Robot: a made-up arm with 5 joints.
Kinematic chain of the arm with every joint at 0, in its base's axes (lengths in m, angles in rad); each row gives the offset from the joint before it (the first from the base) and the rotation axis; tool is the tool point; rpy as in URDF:
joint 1: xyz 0.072 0 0.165 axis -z
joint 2: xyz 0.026 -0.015 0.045 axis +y
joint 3: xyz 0.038 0 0.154 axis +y
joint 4: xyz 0.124 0 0.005 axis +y
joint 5: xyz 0.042 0.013 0 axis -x
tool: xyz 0 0 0 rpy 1.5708 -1.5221 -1.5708
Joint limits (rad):
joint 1: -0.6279..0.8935
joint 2: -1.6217..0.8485
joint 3: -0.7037..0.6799
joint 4: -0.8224..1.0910
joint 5: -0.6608..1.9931
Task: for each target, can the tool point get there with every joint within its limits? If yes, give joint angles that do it. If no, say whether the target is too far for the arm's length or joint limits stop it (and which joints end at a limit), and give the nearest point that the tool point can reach.
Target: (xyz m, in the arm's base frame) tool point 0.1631 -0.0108 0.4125
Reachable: yes | joints 0.0964 -0.7809 0.5334 -0.5878 0.0693
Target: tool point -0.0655 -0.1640 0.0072
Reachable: no: joint limits stop it (at a limit: joint 1, joint 2, joint 3) | nearest point 0.1638 -0.1174 0.1282 | short by 0.263 m
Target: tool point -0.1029 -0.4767 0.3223
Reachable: no: too far | nearest point -0.1375 -0.1545 0.3268 | short by 0.324 m
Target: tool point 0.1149 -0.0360 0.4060
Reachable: yes | joints 0.6625 -0.9843 0.3283 0.6679 1.5350
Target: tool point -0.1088 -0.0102 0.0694
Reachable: no: joint limits stop it (at a limit: joint 2, joint 3, joint 4) | nearest point -0.1879 -0.0147 0.3268 | short by 0.269 m
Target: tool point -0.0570 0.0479 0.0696
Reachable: no: joint limits stop it (at a limit: joint 1, joint 2, joint 3, joint 4) | nearest point 0.1869 0.0809 0.1387 | short by 0.256 m
